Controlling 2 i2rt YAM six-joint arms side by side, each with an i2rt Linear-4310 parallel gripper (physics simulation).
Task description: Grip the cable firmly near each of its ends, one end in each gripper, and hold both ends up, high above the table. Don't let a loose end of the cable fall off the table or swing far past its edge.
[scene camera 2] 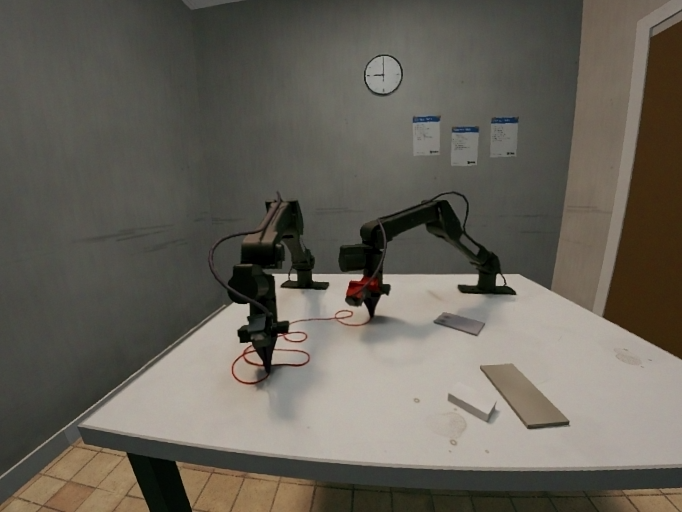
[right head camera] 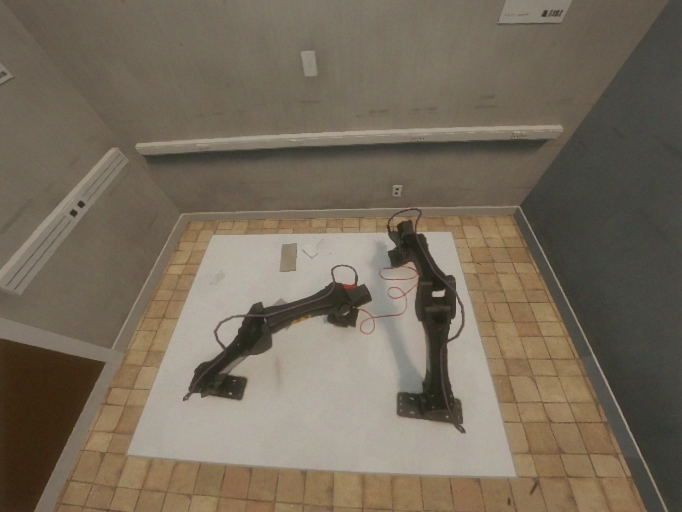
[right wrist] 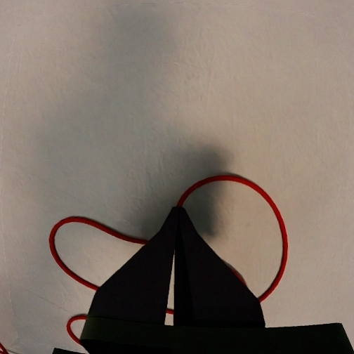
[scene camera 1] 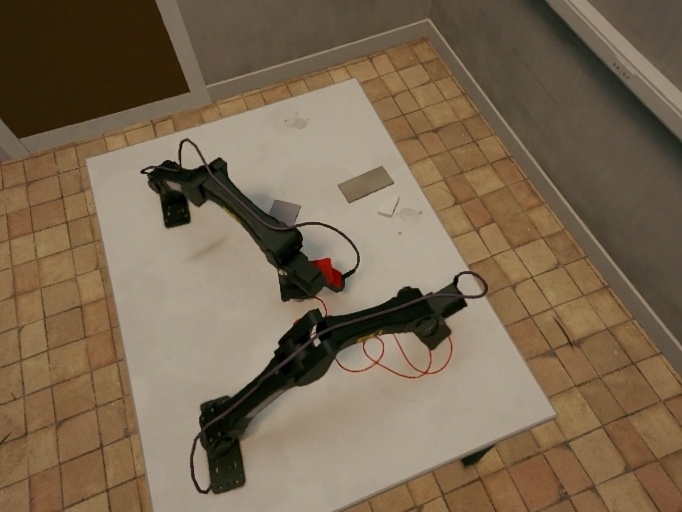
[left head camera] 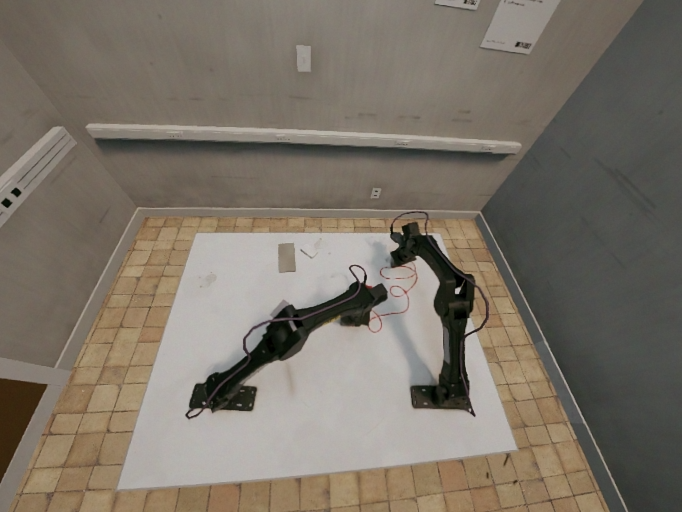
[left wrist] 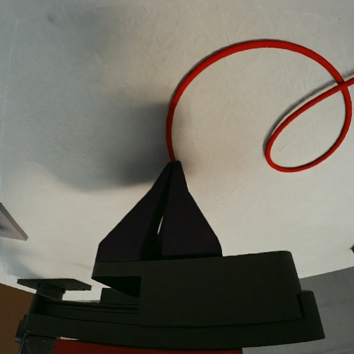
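The thin red cable lies in several loops on the white table. My left gripper is shut at the table top, and the cable runs into its closed fingertips at the end of a wide curve. My right gripper is shut low at the table, with the cable coming out of its closed fingertips. The tip of each end is hidden by the fingers. In the right wrist view, more cable passes under the fingers.
A tan plate and a small white block lie away from the cable. A grey-purple card lies beside the left arm. The right forearm passes over part of the cable in scene camera 1.
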